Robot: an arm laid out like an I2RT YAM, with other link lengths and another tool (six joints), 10 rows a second.
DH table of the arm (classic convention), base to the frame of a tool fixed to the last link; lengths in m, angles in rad. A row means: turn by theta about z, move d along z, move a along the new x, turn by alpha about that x. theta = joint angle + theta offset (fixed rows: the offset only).
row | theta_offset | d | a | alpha
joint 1 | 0 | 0.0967 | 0.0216 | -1.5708
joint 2 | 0 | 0 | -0.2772 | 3.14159
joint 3 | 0.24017 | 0 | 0.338 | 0
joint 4 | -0.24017 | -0.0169 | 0.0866 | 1.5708
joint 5 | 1.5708 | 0 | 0 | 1.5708
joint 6 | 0.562 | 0.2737 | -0.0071 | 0.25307
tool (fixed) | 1.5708 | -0.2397 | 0 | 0
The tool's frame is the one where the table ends.
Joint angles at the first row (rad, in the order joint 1, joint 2, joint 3, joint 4, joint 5, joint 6):
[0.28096 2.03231 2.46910 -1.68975 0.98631 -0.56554]
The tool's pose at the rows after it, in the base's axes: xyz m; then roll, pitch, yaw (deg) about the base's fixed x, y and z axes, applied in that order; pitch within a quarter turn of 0, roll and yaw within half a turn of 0:
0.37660 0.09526 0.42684 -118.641 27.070 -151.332
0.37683 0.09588 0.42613 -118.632 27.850 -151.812
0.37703 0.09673 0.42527 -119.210 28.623 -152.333
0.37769 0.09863 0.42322 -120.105 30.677 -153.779
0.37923 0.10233 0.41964 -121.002 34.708 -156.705
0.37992 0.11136 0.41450 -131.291 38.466 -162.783
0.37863 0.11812 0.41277 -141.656 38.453 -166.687
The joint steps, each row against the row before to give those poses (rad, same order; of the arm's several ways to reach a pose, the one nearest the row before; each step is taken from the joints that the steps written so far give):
[0.00000 -0.00002 -0.00005 0.00004 -0.00383 0.03051]
[0.00000 0.00003 0.00005 -0.00002 0.00001 0.01603]
[0.00000 0.00002 0.00005 -0.00005 -0.00954 0.01375]
[-0.00038 0.00001 0.00002 0.00001 -0.01373 0.03965]
[-0.00001 -0.00005 -0.00009 0.00005 -0.00916 0.08278]
[0.00002 0.00001 0.00002 -0.00003 -0.14152 0.07098]
[-0.00002 0.00000 -0.00001 0.00002 -0.14840 0.00265]

